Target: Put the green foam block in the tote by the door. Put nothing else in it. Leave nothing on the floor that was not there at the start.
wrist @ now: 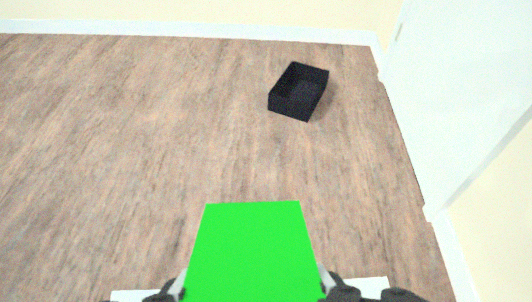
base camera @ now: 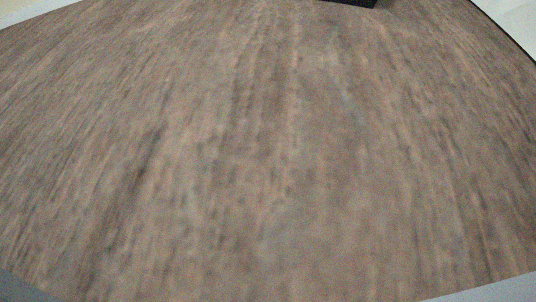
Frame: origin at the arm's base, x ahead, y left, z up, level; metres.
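Seen in the pictures: gripper, fingertip midpoint: (wrist: pixel 253 284).
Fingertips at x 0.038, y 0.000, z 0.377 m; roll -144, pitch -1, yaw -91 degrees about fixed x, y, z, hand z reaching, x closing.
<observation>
Pixels of each thing's top centre, then the offset from my fingertips to it. Level surfaces: height alone.
- green foam block, middle of its top: (wrist: pixel 253 250) dx +0.001, dy +0.000, dz +0.042 m
- black tote, middle of its top: (wrist: pixel 300 81) dx +1.102, dy -0.258, dz -0.674 m
- wood floor, its level: dz -0.774 m
The green foam block (wrist: pixel 252 250) is held between the fingers of my gripper (wrist: pixel 253 284) at the bottom of the wrist view. The gripper is shut on it. The black tote (wrist: pixel 289 104) stands upright on the floor ahead, a little right of the block in the wrist view, near the door (wrist: pixel 460 90). The inside of the tote that shows is dark, and no object can be made out in it. The block is apart from the tote. At the top edge of the base camera view, a low part of the tote (base camera: pixel 357 2) shows.
The white door is at the right in the wrist view. A white baseboard (wrist: pixel 150 29) runs along the far wall (wrist: pixel 200 11) behind the tote. The wood floor (base camera: pixel 260 150) (wrist: pixel 125 140) lies between the robot and the tote. White edges of the robot's base show low in the wrist view.
</observation>
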